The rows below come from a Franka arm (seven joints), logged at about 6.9 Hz.
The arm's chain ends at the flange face. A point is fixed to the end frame.
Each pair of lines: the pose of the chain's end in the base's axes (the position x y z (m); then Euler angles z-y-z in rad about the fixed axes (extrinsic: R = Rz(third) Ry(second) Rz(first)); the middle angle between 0 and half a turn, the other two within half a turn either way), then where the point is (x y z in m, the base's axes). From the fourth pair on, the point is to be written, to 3 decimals.
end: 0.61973 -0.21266 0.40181 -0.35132 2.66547 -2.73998
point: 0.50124 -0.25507 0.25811
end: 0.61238 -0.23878 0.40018 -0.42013 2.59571 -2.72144
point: 0.48682 -0.29037 0.26579
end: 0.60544 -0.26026 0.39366 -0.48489 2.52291 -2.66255
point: 0.47604 -0.32621 0.26960
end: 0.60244 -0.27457 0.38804 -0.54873 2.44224 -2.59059
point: 0.472 -0.357 0.276
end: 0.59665 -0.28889 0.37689 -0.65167 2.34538 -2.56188
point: 0.463 -0.385 0.280
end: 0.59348 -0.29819 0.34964 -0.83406 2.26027 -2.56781
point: 0.458 -0.403 0.266
